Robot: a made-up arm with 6 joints. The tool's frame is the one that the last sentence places.
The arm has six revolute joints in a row. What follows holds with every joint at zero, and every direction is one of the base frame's. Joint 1 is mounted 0.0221 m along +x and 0.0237 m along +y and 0.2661 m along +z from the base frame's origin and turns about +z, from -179.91 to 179.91 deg. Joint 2 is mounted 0.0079 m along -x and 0.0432 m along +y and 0.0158 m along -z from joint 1 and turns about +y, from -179.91 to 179.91 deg. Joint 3 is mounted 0.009 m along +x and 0.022 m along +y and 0.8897 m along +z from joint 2 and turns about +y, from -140.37 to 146.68 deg. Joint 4 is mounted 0.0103 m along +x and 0.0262 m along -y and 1.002 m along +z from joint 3 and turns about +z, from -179.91 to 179.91 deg. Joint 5 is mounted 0.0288 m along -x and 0.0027 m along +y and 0.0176 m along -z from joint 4 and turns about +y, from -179.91 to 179.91 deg. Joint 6 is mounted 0.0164 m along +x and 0.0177 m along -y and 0.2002 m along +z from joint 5 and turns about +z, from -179.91 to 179.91 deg. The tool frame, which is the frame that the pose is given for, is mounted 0.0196 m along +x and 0.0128 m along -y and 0.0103 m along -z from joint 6; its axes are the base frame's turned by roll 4.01, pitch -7.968 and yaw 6.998 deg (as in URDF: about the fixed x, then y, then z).
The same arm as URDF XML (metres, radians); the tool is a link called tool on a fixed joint. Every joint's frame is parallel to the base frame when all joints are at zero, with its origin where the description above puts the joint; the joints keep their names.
<robot name="arm">
<joint name="tool_fixed" type="fixed"><parent link="link6"/><child link="tool"/><origin xyz="0.0196 -0.0128 -0.0103" rpy="0.0700 -0.1391 0.1221"/></joint>
<joint name="joint 6" type="revolute"><parent link="link5"/><child link="link6"/><origin xyz="0.0164 -0.0177 0.2002" rpy="0.0000 0.0000 0.0000"/><axis xyz="0 0 1"/><limit lower="-3.1400" upper="3.1400"/></joint>
<joint name="joint 5" type="revolute"><parent link="link4"/><child link="link5"/><origin xyz="-0.0288 0.0027 -0.0176" rpy="0.0000 0.0000 0.0000"/><axis xyz="0 1 0"/><limit lower="-3.1400" upper="3.1400"/></joint>
<joint name="joint 4" type="revolute"><parent link="link3"/><child link="link4"/><origin xyz="0.0103 -0.0262 1.0020" rpy="0.0000 0.0000 0.0000"/><axis xyz="0 0 1"/><limit lower="-3.1400" upper="3.1400"/></joint>
<joint name="joint 3" type="revolute"><parent link="link2"/><child link="link3"/><origin xyz="0.0090 0.0220 0.8897" rpy="0.0000 0.0000 0.0000"/><axis xyz="0 1 0"/><limit lower="-2.4499" upper="2.5600"/></joint>
<joint name="joint 2" type="revolute"><parent link="link1"/><child link="link2"/><origin xyz="-0.0079 0.0432 -0.0158" rpy="0.0000 0.0000 0.0000"/><axis xyz="0 1 0"/><limit lower="-3.1400" upper="3.1400"/></joint>
<joint name="joint 1" type="revolute"><parent link="base"/><child link="link1"/><origin xyz="0.0221 0.0237 0.2661" rpy="0.0000 0.0000 0.0000"/><axis xyz="0 0 1"/><limit lower="-3.1400" upper="3.1400"/></joint>
<link name="base"/>
<link name="link1"/>
<link name="link2"/>
<link name="link3"/>
<link name="link4"/>
<link name="link5"/>
<link name="link6"/>
<link name="tool"/>
</robot>

